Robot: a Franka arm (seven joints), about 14 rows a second.
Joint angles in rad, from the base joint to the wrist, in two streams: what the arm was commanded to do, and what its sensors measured. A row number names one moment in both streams.
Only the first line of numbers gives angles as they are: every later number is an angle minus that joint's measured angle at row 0.
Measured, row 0:
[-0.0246, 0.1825, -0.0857, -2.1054, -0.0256, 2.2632, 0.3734]
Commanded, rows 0 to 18:
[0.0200, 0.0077, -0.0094, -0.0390, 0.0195, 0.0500, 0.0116]
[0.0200, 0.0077, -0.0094, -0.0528, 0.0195, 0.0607, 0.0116]
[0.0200, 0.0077, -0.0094, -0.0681, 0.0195, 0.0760, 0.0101]
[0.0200, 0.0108, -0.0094, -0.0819, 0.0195, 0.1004, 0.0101]
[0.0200, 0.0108, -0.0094, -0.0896, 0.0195, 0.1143, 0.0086]
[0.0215, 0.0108, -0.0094, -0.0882, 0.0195, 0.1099, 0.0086]
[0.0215, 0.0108, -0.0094, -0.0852, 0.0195, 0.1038, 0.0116]
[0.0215, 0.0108, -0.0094, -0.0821, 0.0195, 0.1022, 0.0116]
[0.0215, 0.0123, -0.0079, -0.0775, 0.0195, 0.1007, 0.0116]
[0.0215, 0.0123, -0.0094, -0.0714, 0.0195, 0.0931, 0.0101]
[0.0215, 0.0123, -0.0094, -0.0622, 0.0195, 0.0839, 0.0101]
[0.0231, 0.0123, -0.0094, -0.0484, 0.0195, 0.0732, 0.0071]
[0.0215, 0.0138, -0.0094, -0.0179, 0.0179, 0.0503, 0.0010]
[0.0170, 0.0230, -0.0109, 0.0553, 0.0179, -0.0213, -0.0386]
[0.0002, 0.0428, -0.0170, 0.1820, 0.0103, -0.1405, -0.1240]
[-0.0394, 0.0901, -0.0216, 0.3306, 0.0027, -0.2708, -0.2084]
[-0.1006, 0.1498, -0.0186, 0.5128, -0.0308, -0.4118, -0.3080]
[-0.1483, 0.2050, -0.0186, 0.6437, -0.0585, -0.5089, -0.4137]
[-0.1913, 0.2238, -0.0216, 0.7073, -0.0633, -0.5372, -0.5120]
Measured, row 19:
[-0.1021, 0.0751, -0.0290, 0.4392, -0.0431, -0.3969, -0.3502]
